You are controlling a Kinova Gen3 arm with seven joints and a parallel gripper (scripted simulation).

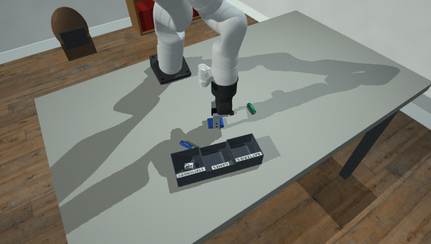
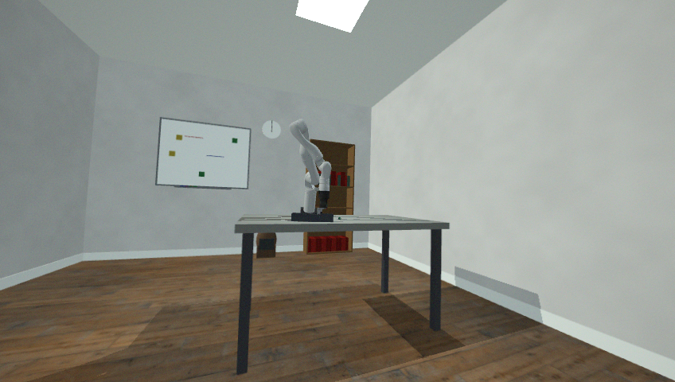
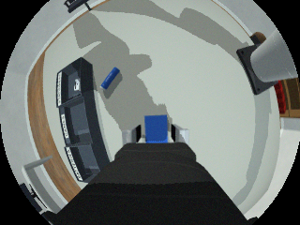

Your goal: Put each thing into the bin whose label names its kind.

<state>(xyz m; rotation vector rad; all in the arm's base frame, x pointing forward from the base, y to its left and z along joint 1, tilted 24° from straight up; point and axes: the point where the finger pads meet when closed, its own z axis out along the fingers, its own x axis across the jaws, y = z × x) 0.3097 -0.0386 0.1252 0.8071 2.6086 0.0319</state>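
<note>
My gripper is now 30 mm above the blue block. Also, from my hand: blue battery (130 mm to the right, 20 mm below, 10 mm ahead); then green battery (140 mm to the left, 30 mm ahead, 20 mm below); then black piece (70 mm to the left, 30 mm below).
</note>
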